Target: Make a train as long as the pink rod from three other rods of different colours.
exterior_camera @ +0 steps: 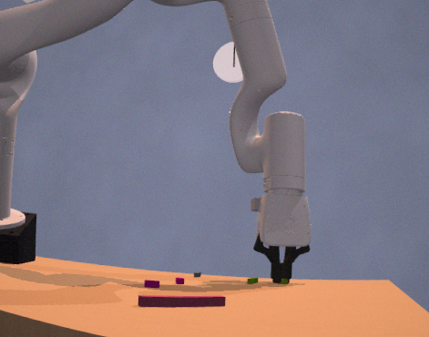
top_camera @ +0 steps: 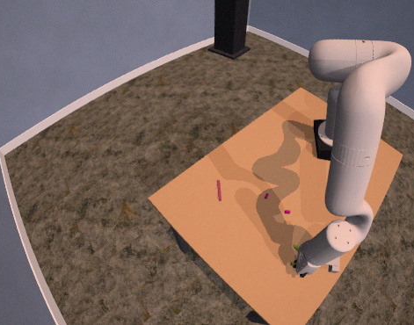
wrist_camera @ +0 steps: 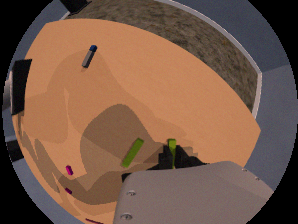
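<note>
Right now the grey rod is 190 mm behind my hand, 80 mm to the left of it and 20 mm below it. From my hand the other things lie so: blue rod (190 mm behind, 110 mm to the left, 20 mm below); pink rod (420 mm to the right, 70 mm behind, 20 mm below).
</note>
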